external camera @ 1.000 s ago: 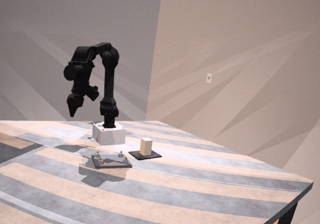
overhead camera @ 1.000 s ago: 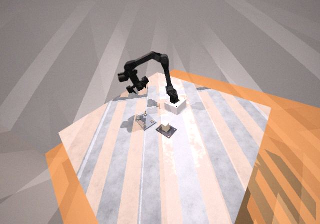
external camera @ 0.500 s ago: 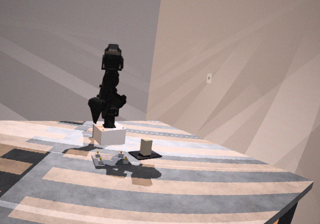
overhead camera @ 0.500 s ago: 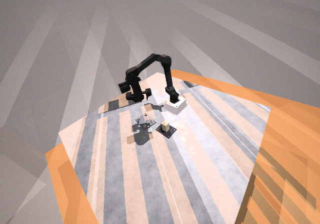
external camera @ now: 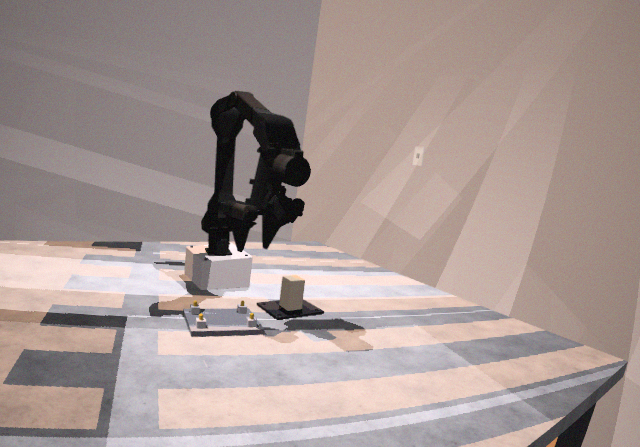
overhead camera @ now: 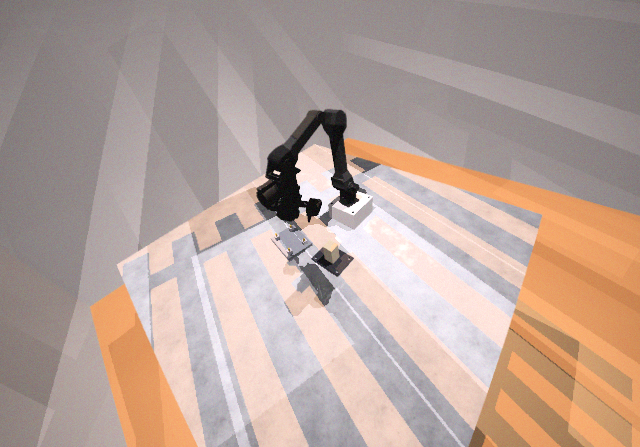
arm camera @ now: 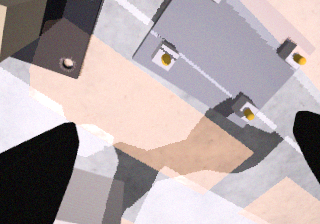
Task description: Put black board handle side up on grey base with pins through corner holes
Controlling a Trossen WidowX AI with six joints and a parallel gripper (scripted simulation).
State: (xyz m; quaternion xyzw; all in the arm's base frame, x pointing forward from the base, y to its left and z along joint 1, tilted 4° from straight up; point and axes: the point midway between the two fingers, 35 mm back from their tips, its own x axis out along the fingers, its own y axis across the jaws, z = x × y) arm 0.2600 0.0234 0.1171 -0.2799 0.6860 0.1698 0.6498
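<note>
The black board lies 130 mm below my gripper tip, 120 mm to the left of it and 50 mm behind it. From my gripper tip the other things lie so: grey base: 150 mm below, 60 mm to the right, 30 mm ahead.
</note>
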